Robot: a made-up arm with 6 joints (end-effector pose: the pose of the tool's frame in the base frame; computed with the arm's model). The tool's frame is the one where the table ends.
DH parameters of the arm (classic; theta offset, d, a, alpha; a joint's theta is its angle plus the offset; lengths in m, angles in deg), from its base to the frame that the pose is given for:
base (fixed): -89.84 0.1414 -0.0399 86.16
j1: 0 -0.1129 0.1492 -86.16
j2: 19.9 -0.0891 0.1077 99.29
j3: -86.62 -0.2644 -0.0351 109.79
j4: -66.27 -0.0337 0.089 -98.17
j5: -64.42 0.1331 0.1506 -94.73
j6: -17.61 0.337 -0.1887 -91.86
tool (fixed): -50.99 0.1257 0 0
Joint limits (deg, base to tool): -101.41..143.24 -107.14..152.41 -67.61..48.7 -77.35..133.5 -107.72..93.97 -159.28..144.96
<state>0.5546 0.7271 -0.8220 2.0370 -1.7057 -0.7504</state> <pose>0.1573 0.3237 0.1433 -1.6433 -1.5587 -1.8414</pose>
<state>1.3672 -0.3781 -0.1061 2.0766 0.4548 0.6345</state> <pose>0.1357 -0.2678 0.5828 -0.7124 1.4625 -1.4234</pose>
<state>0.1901 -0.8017 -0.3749 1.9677 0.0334 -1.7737</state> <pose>0.1798 0.0601 -0.1953 -0.4794 1.8400 2.2111</pose>
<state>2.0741 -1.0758 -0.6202 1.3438 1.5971 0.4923</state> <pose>0.0252 0.2434 0.7214 -1.3817 -0.2222 -2.1128</pose>
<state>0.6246 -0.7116 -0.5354 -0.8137 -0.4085 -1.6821</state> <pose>0.7582 -0.1595 0.5895 -1.9077 0.7327 -0.7823</pose>
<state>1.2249 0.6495 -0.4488 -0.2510 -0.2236 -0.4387</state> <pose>0.6715 0.2005 -0.1242 -1.5978 0.8599 1.1047</pose>
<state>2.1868 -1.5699 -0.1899 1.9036 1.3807 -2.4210</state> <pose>-0.2837 -0.1698 0.4959 -0.8801 -2.6332 0.7924</pose>
